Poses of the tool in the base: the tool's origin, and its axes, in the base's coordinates. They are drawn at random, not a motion.
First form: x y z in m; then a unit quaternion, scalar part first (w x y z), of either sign.
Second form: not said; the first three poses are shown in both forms.
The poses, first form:
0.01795 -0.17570 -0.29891 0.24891 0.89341 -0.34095 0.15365
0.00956 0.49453 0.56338 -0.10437 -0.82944 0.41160 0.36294
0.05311 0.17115 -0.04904 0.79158 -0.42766 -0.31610 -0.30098
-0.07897 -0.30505 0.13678 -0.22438 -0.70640 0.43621 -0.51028
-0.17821 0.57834 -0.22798 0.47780 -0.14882 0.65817 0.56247
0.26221 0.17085 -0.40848 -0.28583 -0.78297 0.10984 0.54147
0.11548 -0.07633 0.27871 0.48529 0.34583 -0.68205 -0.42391
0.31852 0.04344 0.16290 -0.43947 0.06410 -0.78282 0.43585
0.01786 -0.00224 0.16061 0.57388 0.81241 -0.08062 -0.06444
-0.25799 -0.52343 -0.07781 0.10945 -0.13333 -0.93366 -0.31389
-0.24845 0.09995 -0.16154 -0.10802 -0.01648 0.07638 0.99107
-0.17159 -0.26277 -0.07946 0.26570 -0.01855 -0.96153 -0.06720
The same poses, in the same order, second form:
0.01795 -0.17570 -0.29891 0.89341 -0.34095 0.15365 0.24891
0.00956 0.49453 0.56338 0.82944 -0.41160 -0.36294 0.10437
0.05311 0.17115 -0.04904 -0.42766 -0.31610 -0.30098 0.79158
-0.07897 -0.30505 0.13678 0.70640 -0.43621 0.51028 0.22438
-0.17821 0.57834 -0.22798 -0.14882 0.65817 0.56247 0.47780
0.26221 0.17085 -0.40848 0.78297 -0.10984 -0.54147 0.28583
0.11548 -0.07633 0.27871 0.34583 -0.68205 -0.42391 0.48529
0.31852 0.04344 0.16290 -0.06410 0.78282 -0.43585 0.43947
0.01786 -0.00224 0.16061 0.81241 -0.08062 -0.06444 0.57388
-0.25799 -0.52343 -0.07781 -0.13333 -0.93366 -0.31389 0.10945
-0.24845 0.09995 -0.16154 0.01648 -0.07638 -0.99107 0.10802
-0.17159 -0.26277 -0.07946 -0.01855 -0.96153 -0.06720 0.26570

